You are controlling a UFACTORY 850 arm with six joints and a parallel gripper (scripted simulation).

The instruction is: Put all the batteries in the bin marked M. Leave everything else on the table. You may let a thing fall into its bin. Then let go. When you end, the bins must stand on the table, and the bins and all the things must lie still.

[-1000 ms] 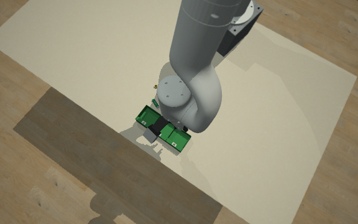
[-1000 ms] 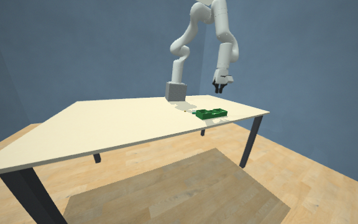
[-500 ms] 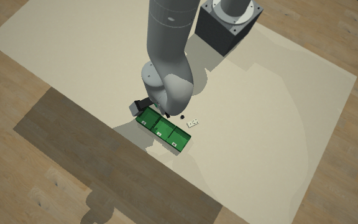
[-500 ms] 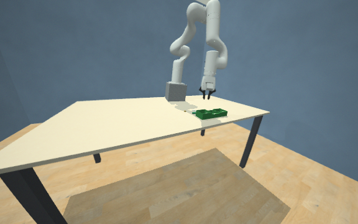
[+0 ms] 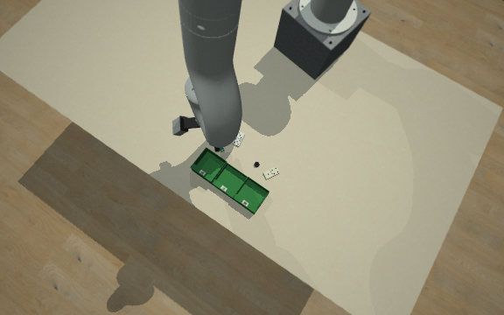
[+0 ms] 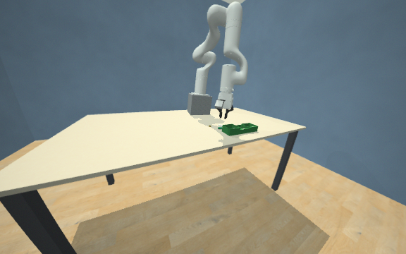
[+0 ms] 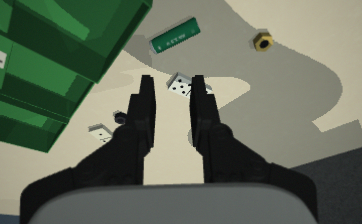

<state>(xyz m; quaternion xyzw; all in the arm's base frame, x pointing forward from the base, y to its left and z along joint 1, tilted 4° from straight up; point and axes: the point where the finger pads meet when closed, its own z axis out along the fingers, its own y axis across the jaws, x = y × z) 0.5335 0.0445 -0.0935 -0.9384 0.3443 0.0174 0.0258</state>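
Right now the green AA battery is 9 cm below my hand. Also, from my hand: row of green bins 6 cm ahead, 11 cm to the left, 8 cm below; then small brass-coloured thing 6 cm behind, 7 cm to the right, 10 cm below; then white domino 7 cm behind, 2 cm to the left, 9 cm below.
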